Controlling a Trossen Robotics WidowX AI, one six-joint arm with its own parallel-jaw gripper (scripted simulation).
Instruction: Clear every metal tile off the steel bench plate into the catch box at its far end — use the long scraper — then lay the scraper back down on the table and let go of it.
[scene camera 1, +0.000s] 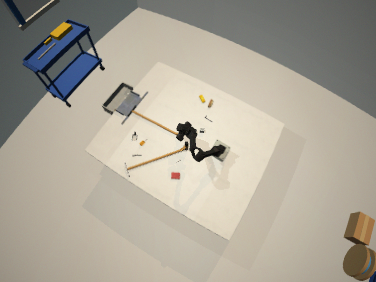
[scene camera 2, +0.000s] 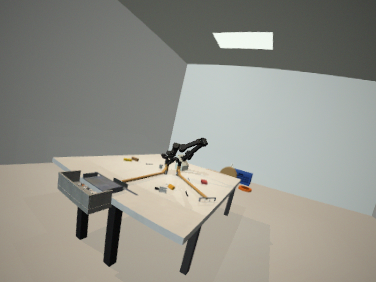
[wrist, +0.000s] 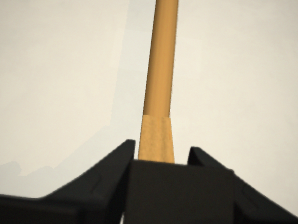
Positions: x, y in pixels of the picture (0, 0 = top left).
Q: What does my gripper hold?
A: A long scraper.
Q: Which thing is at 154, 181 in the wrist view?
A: A long scraper.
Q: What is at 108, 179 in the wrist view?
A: My gripper.
